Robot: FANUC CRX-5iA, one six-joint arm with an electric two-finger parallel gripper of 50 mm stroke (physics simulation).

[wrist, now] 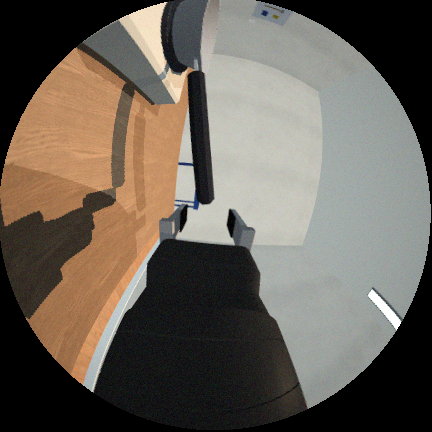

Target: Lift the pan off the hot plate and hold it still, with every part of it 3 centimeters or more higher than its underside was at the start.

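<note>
The pan is at the top of the wrist view, a grey bowl seen from the side and cut off by the view's edge. Its long black handle points down the view toward my gripper. My gripper is open, with nothing between its fingers. The handle's free end is just beyond the fingertips, roughly in line with the gap and a little toward the left finger. The hot plate, a cream and grey box, is at the upper left beside the pan. A dark ring lies along the pan's base; their exact contact is hard to tell.
The wooden table top fills the left side, with dark shadows on it. Part of a blue frame shows in the distance behind the handle's end. Pale walls fill the right, with a bright light strip at the lower right.
</note>
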